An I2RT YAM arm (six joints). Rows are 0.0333 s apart.
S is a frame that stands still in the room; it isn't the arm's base.
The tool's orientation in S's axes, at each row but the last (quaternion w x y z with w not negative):
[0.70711 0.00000 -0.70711 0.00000]
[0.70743 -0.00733 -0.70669 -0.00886]
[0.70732 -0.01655 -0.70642 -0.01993]
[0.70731 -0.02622 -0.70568 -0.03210]
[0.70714 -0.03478 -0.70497 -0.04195]
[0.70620 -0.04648 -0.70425 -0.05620]
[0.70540 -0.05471 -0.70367 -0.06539]
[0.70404 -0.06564 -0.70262 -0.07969]
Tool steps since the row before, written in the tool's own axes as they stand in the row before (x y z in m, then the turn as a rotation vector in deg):
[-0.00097 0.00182 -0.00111 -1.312 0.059 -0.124]
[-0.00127 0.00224 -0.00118 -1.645 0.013 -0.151]
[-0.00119 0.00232 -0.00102 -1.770 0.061 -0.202]
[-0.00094 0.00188 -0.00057 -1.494 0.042 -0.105]
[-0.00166 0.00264 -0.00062 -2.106 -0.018 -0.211]
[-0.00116 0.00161 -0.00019 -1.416 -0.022 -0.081]
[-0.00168 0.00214 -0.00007 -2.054 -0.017 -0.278]
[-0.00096 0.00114 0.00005 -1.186 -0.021 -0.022]
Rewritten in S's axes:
[0.00111 0.00182 -0.00097 0.124 0.059 -1.312]
[0.00123 0.00222 -0.00127 0.150 0.013 -1.645]
[0.00114 0.00227 -0.00118 0.203 0.059 -1.770]
[0.00072 0.00183 -0.00093 0.105 0.046 -1.494]
[0.00090 0.00257 -0.00164 0.203 -0.019 -2.107]
[0.00042 0.00158 -0.00114 0.074 -0.014 -1.416]
[0.00043 0.00212 -0.00165 0.269 -0.032 -2.055]
[0.00018 0.00115 -0.00094 0.017 -0.001 -1.186]

